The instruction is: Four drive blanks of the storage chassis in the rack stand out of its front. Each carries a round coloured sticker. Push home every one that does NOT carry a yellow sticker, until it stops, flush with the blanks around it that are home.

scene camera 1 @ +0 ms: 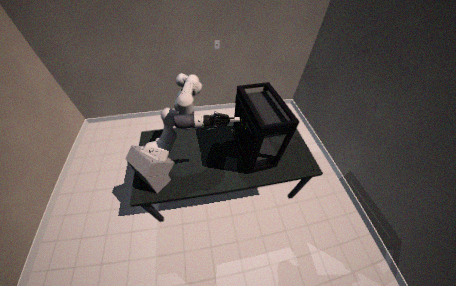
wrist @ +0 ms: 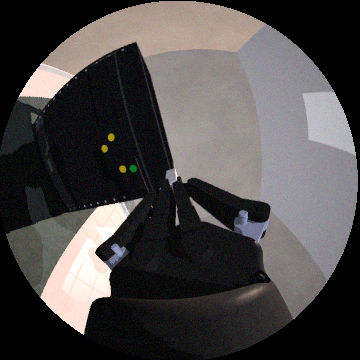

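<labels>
Black rack, visible in scene camera 1 (264, 114), also in the wrist view (100, 139).
</labels>
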